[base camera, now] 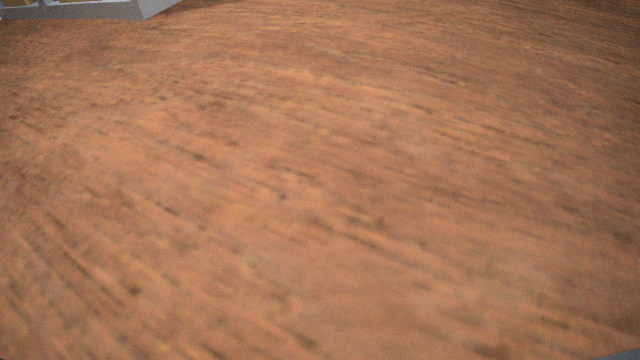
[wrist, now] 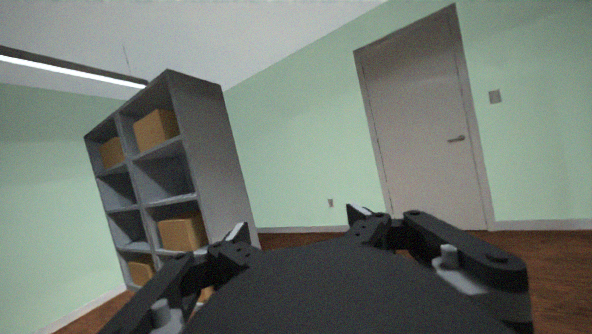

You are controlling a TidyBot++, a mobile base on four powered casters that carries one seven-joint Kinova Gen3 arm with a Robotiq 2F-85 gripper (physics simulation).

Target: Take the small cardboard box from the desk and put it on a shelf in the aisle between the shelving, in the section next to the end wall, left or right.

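Frame: origin at the arm's base, x ahead, y left, z up, level; millimetres.
Where they show: gripper, fingertip midpoint: (wrist: pixel 298 223).
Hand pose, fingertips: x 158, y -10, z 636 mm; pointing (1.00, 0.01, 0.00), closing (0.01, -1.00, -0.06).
Observation:
Each offset is from my fingertips to the top centre of the thing. "pt": to the spot under its first point. Level surfaces: height alone.
My gripper (wrist: pixel 298 223) is open in the wrist view, with no object between its fingertips. The desk and the small cardboard box on it do not show in either view. A grey shelf unit (wrist: pixel 212 150) (base camera: pixel 107 11) stands left of centre in the wrist view, and its base shows at the top left of the base camera view. Cardboard boxes sit in its top left section (wrist: pixel 112 153), top right section @[pt 1379 mm ahead, 980 mm left, 534 mm up] (wrist: pixel 156 130), a lower right section @[pt 1392 mm ahead, 1002 mm left, 347 mm down] (wrist: pixel 182 234) and the bottom left section (wrist: pixel 141 272). The second-row sections are empty. My gripper partly hides the lower right part.
A closed door (wrist: pixel 420 135) stands in the green wall (wrist: pixel 295 140) to the right of the shelf unit. Another green wall (wrist: pixel 45 200) is behind the shelf's left side. A ceiling lamp (wrist: pixel 75 70) hangs at upper left. Brown wood floor @[1032 mm down] (base camera: pixel 320 180) fills most of the base camera view.

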